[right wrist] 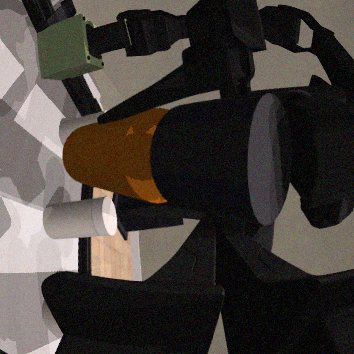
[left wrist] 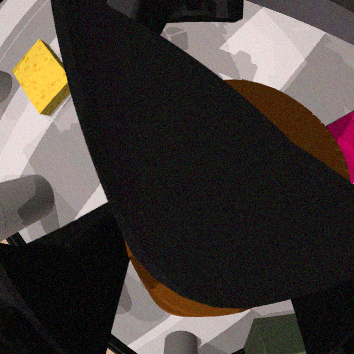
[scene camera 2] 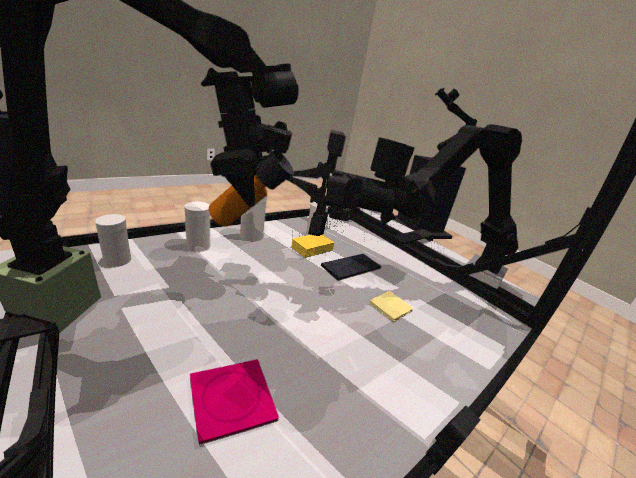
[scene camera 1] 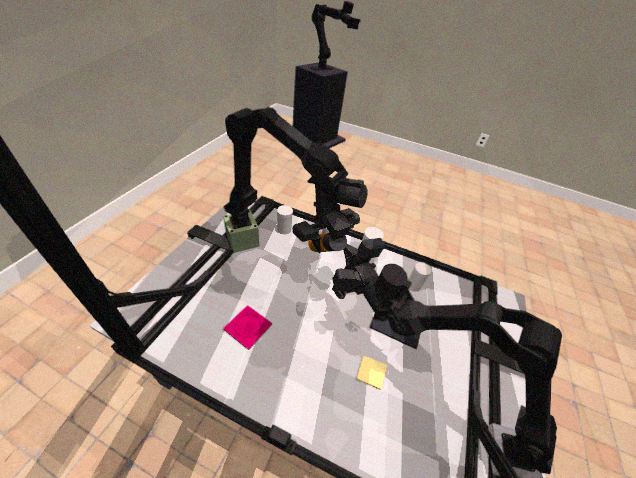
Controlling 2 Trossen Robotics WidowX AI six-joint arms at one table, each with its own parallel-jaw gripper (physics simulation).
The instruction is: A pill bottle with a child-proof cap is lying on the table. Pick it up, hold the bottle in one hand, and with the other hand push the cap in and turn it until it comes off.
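Note:
The pill bottle has an orange body (scene camera 1: 316,243) (scene camera 2: 229,205) (right wrist: 110,156) and a black cap (scene camera 1: 336,242) (scene camera 2: 274,170) (left wrist: 200,165) (right wrist: 210,155), which sits on its end. My left gripper (scene camera 2: 250,192) is shut on the orange body and holds the bottle tilted in the air above the far part of the table, cap end up and toward the right arm. My right gripper (scene camera 1: 346,247) (scene camera 2: 292,176) (right wrist: 210,225) is shut on nothing, its fingertips close beside the cap. Whether they touch it is not clear. The cap hides much of the body in the left wrist view.
White cylinders (scene camera 1: 284,221) (scene camera 2: 113,242) (scene camera 2: 197,227) stand near the far edge. A yellow sponge (scene camera 2: 312,246) (left wrist: 40,75), a black pad (scene camera 2: 351,266), a pale yellow pad (scene camera 1: 372,372) (scene camera 2: 391,305) and a magenta square (scene camera 1: 247,327) (scene camera 2: 233,400) lie on the table. A green block (scene camera 1: 242,237) is at the left arm's base.

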